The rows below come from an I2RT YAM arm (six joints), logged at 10 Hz.
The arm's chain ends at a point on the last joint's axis. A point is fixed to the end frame.
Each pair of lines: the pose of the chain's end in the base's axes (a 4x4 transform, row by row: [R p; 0 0 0 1], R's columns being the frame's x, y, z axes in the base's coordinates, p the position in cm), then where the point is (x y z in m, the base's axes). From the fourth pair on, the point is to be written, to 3 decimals.
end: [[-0.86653, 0.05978, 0.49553, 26.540], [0.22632, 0.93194, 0.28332, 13.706], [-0.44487, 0.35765, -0.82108, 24.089], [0, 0, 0, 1]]
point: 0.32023 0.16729 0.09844
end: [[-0.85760, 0.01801, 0.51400, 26.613], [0.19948, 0.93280, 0.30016, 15.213], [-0.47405, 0.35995, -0.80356, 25.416], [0, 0, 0, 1]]
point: 0.32480 0.18430 0.11368
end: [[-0.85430, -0.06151, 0.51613, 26.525], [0.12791, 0.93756, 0.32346, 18.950], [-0.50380, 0.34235, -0.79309, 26.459], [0, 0, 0, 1]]
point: 0.32587 0.22351 0.12537
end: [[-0.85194, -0.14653, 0.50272, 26.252], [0.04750, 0.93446, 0.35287, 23.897], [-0.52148, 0.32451, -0.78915, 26.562], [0, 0, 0, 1]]
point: 0.323 0.276 0.127
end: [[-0.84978, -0.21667, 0.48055, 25.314], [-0.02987, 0.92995, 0.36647, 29.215], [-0.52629, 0.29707, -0.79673, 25.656], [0, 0, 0, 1]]
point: 0.311 0.329 0.117
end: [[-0.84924, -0.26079, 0.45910, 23.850], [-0.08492, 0.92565, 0.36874, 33.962], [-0.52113, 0.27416, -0.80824, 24.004], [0, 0, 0, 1]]
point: 0.294 0.376 0.099
